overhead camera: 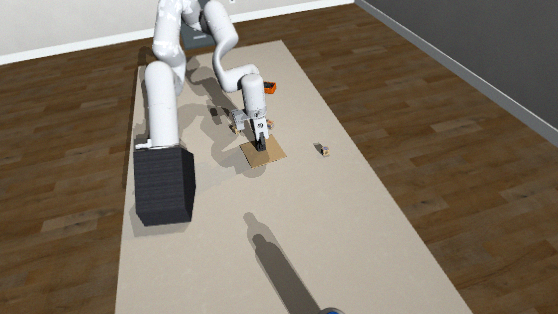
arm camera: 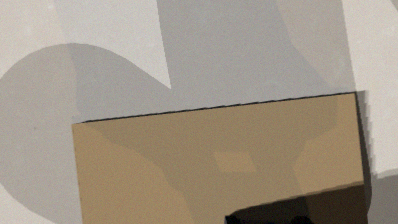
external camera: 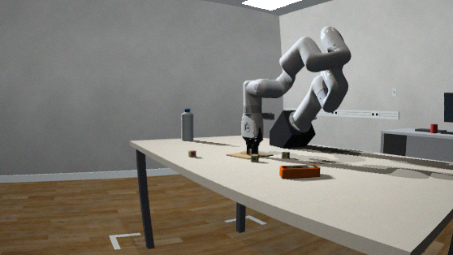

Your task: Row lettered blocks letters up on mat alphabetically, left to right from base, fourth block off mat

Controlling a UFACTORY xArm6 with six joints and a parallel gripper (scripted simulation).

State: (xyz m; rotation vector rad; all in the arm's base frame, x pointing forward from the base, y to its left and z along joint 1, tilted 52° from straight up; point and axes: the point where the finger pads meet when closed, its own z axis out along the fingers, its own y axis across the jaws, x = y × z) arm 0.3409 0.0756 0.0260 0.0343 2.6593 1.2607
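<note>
The thin mat is 2 cm to the right of my hand and 2 cm below it. Round my hand: grey bottle 2 cm ahead, 72 cm to the right, 7 cm above.
</note>
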